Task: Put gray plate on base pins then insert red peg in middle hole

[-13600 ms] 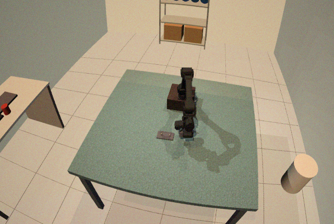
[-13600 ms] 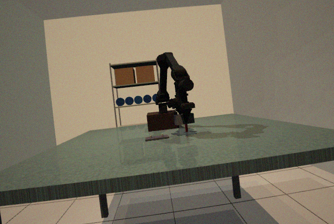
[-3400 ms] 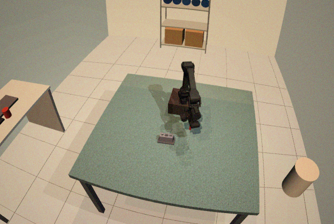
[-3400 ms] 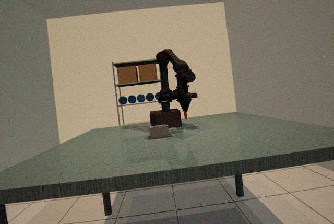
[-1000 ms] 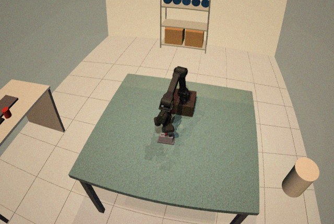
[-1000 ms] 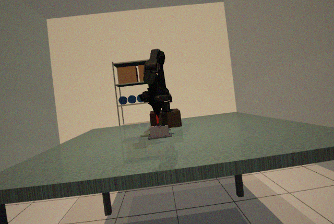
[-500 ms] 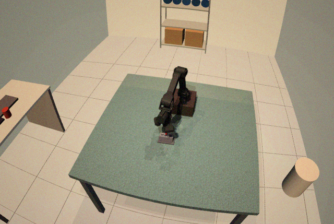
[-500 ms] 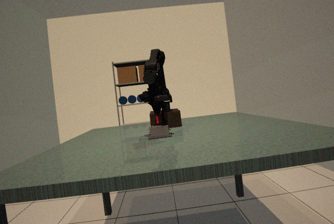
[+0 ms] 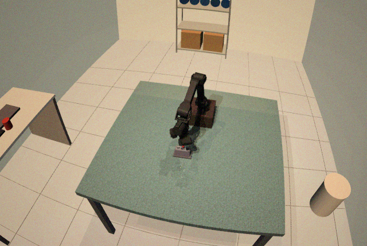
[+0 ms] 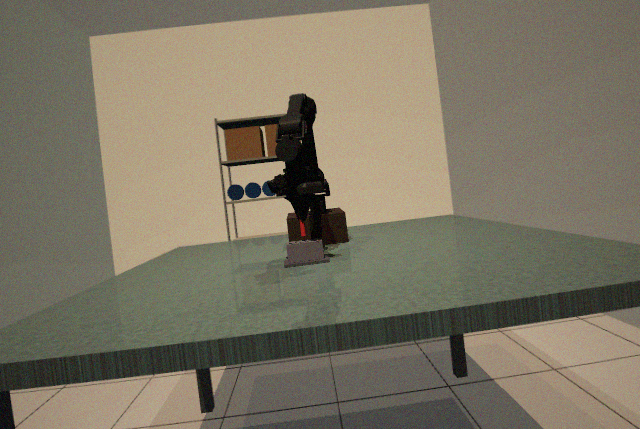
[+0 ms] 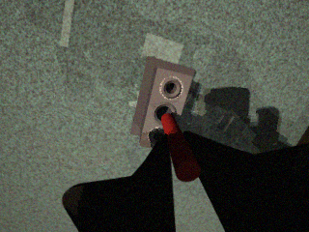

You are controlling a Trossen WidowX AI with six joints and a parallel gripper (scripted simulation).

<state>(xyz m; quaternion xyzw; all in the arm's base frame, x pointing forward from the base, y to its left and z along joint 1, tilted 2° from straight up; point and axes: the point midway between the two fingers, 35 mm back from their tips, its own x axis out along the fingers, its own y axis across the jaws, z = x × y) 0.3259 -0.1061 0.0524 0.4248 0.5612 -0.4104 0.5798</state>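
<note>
The gray plate is 7 cm below my gripper tip. Round my gripper tip: red peg right at my gripper tip; base 10 cm below.
</note>
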